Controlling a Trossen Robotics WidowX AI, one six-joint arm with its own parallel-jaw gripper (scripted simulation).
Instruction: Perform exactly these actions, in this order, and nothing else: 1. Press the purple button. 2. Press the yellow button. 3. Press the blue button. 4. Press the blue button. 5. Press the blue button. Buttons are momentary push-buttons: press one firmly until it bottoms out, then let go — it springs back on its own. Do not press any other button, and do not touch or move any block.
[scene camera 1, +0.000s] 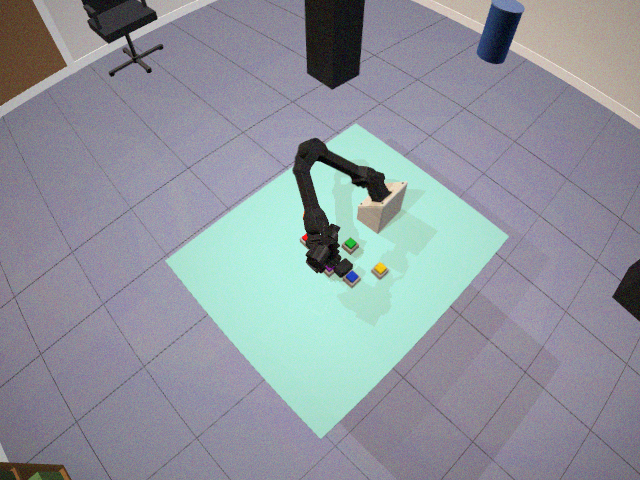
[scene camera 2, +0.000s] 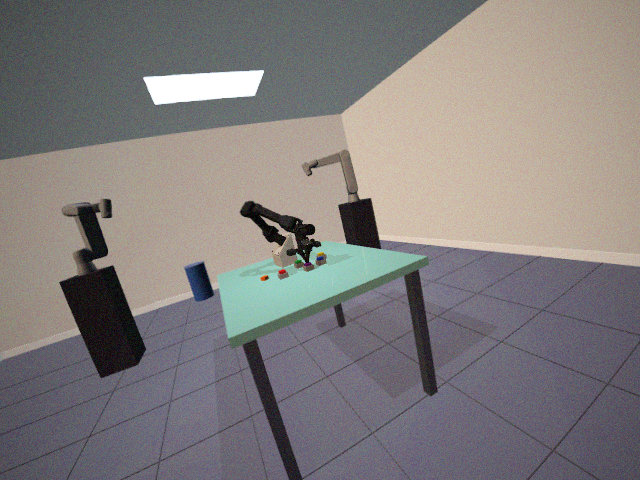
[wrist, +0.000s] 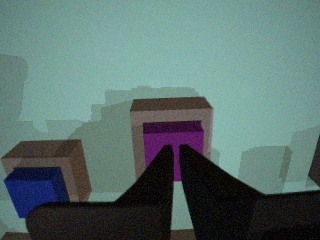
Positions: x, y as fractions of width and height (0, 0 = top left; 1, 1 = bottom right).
Labels:
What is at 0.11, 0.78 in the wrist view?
A blue button.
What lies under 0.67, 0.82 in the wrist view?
My gripper.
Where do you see a purple button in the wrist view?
0.49, 0.57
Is my gripper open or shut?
Shut.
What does my gripper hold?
Nothing.

